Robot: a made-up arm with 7 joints. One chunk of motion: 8 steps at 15 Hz.
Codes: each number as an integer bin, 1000 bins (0 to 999) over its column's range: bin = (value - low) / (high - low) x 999, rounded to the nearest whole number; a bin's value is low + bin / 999 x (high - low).
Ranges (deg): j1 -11..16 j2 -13..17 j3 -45..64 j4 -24..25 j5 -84..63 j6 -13..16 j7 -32..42
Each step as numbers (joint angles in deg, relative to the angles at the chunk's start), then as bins.
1 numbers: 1.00 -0.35 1.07 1.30 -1.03 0.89 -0.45
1 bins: 444 421 422 516 564 478 426
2 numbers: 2.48 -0.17 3.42 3.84 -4.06 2.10 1.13
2 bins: 499 427 444 568 543 520 447
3 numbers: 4.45 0.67 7.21 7.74 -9.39 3.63 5.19
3 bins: 572 455 479 647 507 573 502
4 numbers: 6.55 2.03 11.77 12.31 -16.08 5.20 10.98
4 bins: 649 500 520 740 462 627 580
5 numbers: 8.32 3.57 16.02 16.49 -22.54 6.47 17.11
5 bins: 715 552 559 826 418 671 663
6 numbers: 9.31 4.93 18.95 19.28 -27.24 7.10 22.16
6 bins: 751 597 586 882 386 692 731
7 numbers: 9.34 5.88 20.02 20.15 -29.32 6.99 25.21
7 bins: 753 629 596 900 372 689 772
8 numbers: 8.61 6.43 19.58 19.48 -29.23 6.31 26.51
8 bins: 726 647 592 886 372 665 790
